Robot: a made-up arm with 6 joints. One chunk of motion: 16 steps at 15 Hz.
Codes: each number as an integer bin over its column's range. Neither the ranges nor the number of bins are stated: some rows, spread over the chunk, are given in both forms.
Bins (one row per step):
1: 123 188 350 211 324 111
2: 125 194 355 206 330 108
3: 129 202 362 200 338 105
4: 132 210 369 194 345 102
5: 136 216 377 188 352 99
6: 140 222 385 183 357 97
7: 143 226 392 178 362 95
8: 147 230 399 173 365 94
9: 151 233 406 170 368 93
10: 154 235 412 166 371 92
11: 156 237 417 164 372 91
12: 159 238 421 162 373 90
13: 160 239 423 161 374 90
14: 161 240 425 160 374 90
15: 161 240 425 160 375 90
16: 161 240 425 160 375 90
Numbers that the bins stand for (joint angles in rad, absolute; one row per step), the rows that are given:
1: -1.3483 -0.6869 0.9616 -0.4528 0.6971 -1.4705
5: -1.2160 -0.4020 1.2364 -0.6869 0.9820 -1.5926
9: -1.0634 -0.2290 1.5315 -0.8701 1.1448 -1.6536
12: -0.9820 -0.1781 1.6841 -0.9515 1.1957 -1.6841
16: -0.9616 -0.1577 1.7249 -0.9718 1.2160 -1.6841
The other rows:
2: -1.3280 -0.6258 1.0125 -0.5037 0.7581 -1.5010
3: -1.2873 -0.5444 1.0838 -0.5648 0.8395 -1.5315
4: -1.2568 -0.4630 1.1550 -0.6258 0.9108 -1.5620
6: -1.1753 -0.3409 1.3178 -0.7378 1.0329 -1.6129
7: -1.1448 -0.3002 1.3890 -0.7886 1.0838 -1.6333
8: -1.1041 -0.2595 1.4603 -0.8395 1.1143 -1.6434
10: -1.0329 -0.2086 1.5926 -0.9108 1.1753 -1.6638
11: -1.0125 -0.1883 1.6434 -0.9311 1.1855 -1.6740
13: -0.9718 -0.1679 1.7045 -0.9616 1.2059 -1.6841
14: -0.9616 -0.1577 1.7249 -0.9718 1.2059 -1.6841
15: -0.9616 -0.1577 1.7249 -0.9718 1.2160 -1.6841

